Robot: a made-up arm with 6 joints. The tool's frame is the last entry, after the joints.
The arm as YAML. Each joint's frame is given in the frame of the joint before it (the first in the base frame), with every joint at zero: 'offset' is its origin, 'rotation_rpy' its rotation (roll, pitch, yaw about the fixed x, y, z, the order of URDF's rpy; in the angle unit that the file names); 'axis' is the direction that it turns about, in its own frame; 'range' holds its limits. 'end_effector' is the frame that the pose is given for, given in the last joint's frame.
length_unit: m
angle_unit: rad
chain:
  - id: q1
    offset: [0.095, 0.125, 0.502]
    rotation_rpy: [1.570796, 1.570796, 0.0]
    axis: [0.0, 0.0, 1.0]
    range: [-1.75, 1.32]
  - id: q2
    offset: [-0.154, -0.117, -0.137]
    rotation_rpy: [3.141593, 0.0, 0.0]
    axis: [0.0, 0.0, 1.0]
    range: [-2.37, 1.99]
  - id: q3
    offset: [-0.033, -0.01, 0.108]
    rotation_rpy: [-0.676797, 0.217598, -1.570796]
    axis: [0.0, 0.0, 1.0]
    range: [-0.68, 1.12]
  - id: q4
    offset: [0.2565, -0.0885, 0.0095]
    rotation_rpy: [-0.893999, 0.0, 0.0]
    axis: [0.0, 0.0, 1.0]
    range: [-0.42, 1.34]
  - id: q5
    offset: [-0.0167, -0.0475, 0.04]
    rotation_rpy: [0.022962, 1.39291, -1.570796]
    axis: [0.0, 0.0, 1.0]
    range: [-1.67, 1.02]
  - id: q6
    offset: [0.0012, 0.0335, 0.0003]
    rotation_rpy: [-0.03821, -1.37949, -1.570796]
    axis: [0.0, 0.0, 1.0]
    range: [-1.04, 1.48]
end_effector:
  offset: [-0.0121, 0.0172, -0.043]
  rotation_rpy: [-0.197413, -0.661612, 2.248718]
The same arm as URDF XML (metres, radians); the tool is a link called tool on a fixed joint. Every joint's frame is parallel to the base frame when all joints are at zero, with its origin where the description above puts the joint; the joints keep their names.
<robot name="arm">
  <joint name="q1" type="revolute">
    <parent link="base_link"/>
    <child link="link1"/>
    <origin xyz="0.095 0.125 0.502"/>
    <axis xyz="0 -1 0"/>
    <limit lower="-1.75" upper="1.32"/>
  </joint>
  <joint name="q2" type="revolute">
    <parent link="link1"/>
    <child link="link2"/>
    <origin xyz="-0.117 0.137 0.154"/>
    <axis xyz="0 1 0"/>
    <limit lower="-2.37" upper="1.99"/>
  </joint>
  <joint name="q3" type="revolute">
    <parent link="link2"/>
    <child link="link3"/>
    <origin xyz="0.01 0.108 0.033"/>
    <axis xyz="0.1683 0.761199 -0.626299"/>
    <limit lower="-0.68" upper="1.12"/>
  </joint>
  <joint name="q4" type="revolute">
    <parent link="link3"/>
    <child link="link4"/>
    <origin xyz="0.264 0.006 0.063"/>
    <axis xyz="0 0 -1"/>
    <limit lower="-0.42" upper="1.34"/>
  </joint>
  <joint name="q5" type="revolute">
    <parent link="link4"/>
    <child link="link5"/>
    <origin xyz="-0.0061 0.05 -0.04"/>
    <axis xyz="0.190003 0.965714 -0.176903"/>
    <limit lower="-1.67" upper="1.02"/>
  </joint>
  <joint name="q6" type="revolute">
    <parent link="link5"/>
    <child link="link6"/>
    <origin xyz="0.033 -0.006 0.001"/>
    <axis xyz="1 0 0"/>
    <limit lower="-1.04" upper="1.48"/>
  </joint>
  <joint name="tool_joint" type="fixed">
    <parent link="link6"/>
    <child link="tool"/>
    <origin xyz="-0.043 -0.0089 0.019" rpy="-2.6073 -0.7627 -0.5552"/>
  </joint>
  <link name="base_link"/>
  <link name="link1"/>
  <link name="link2"/>
  <link name="link3"/>
  <link name="link4"/>
  <link name="link5"/>
  <link name="link6"/>
  <link name="tool"/>
</robot>

